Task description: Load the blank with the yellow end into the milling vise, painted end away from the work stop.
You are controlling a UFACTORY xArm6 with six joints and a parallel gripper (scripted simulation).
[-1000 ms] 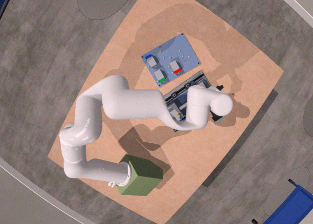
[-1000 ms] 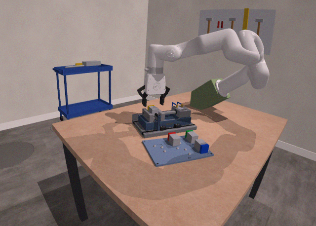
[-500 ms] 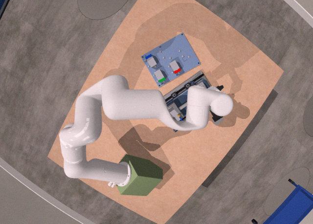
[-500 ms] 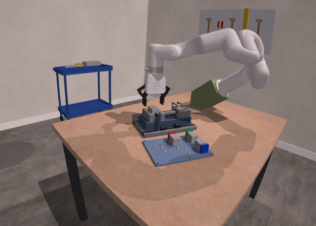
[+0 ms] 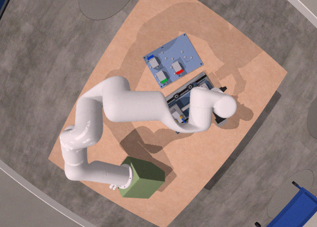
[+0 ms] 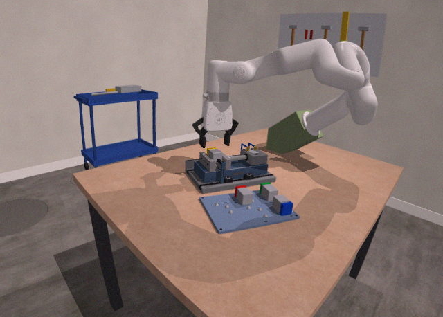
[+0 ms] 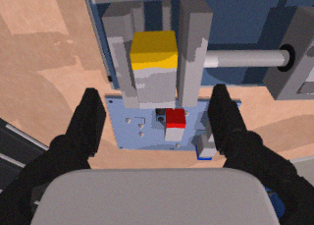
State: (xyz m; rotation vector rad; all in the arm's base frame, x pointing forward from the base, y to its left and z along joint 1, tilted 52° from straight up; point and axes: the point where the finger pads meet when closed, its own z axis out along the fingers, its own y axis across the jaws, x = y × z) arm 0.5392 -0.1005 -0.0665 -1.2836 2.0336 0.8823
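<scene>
My gripper is now 4 cm above the yellow-ended blank. From my hand the other things lie so: hosed block 16 cm behind, 6 cm to the left, 6 cm below; fixed jaw 3 cm ahead, 1 cm to the right, 6 cm below; moving jaw 3 cm behind, 1 cm to the left, 6 cm below.
</scene>
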